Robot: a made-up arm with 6 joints.
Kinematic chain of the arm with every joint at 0, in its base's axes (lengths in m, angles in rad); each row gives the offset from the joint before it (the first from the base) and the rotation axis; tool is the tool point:
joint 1: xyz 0 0 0.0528 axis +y
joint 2: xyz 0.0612 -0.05 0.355 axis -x
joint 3: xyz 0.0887 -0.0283 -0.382 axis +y
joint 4: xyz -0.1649 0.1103 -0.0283 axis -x
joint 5: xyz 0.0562 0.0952 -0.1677 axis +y
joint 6: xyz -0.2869 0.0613 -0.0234 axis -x
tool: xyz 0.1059 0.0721 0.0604
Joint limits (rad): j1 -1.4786..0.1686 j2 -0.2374..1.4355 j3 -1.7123..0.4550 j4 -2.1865..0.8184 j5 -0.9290..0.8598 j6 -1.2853..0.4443
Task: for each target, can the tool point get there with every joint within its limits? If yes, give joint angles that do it. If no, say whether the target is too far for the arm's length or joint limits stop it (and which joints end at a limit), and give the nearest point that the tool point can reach.
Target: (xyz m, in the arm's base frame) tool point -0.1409 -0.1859 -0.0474
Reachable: yes | joints -1.0634 0.9881 -0.1073 -1.7237 -0.0333 -0.8286
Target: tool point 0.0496 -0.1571 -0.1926
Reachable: yes | joints -0.8636 0.7182 -0.6948 -1.5537 -0.5273 -0.9807
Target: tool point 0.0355 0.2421 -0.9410
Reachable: no: joint limits stop it (at a limit: joint 1, joint 5, joint 6) | nearest point 0.0902 0.1365 -0.4629 | short by 0.493 m
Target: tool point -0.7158 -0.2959 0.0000
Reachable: no: joint limits stop it (at a limit: joint 2, joint 4, joint 5) | nearest point -0.3744 -0.3027 0.0252 | short by 0.342 m
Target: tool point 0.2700 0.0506 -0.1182
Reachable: yes | joints -1.2874 0.4599 -0.7130 -0.9254 -0.4133 -0.0058
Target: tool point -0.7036 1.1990 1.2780
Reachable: no: too far | nearest point -0.1785 0.3621 0.3637 | short by 1.346 m
